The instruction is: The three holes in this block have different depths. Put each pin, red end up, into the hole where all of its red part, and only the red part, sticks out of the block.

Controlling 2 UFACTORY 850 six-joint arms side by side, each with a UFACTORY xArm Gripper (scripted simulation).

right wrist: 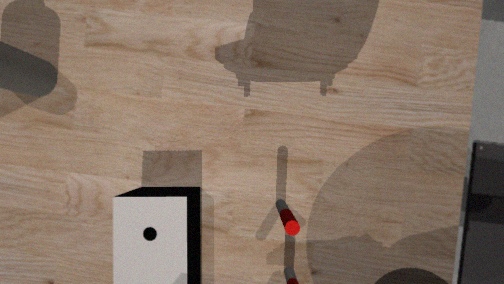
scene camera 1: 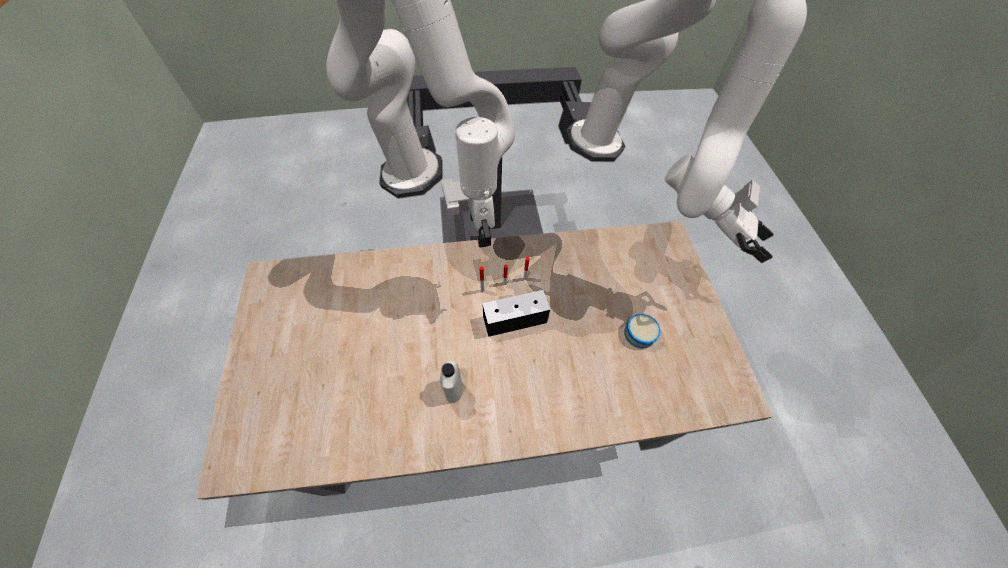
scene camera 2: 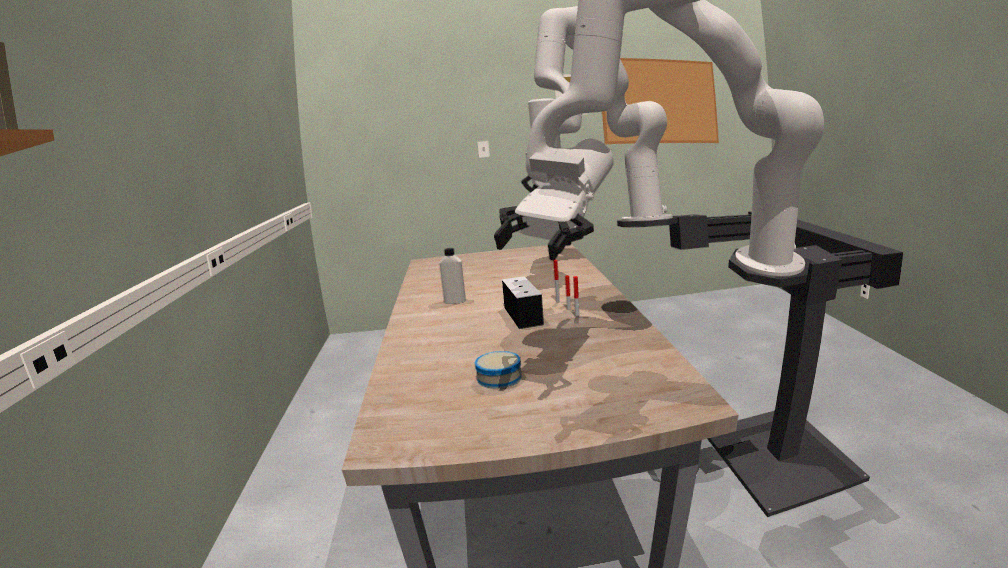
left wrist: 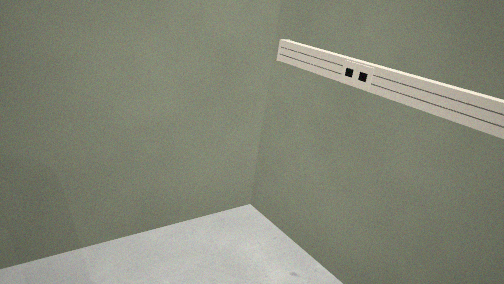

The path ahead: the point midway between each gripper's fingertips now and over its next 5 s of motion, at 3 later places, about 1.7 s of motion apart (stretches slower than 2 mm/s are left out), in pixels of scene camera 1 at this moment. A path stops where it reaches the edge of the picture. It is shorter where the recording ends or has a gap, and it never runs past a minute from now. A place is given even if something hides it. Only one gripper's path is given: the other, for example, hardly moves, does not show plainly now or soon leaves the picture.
My right gripper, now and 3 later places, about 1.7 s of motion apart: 480,232; 481,272; 481,270; 480,252
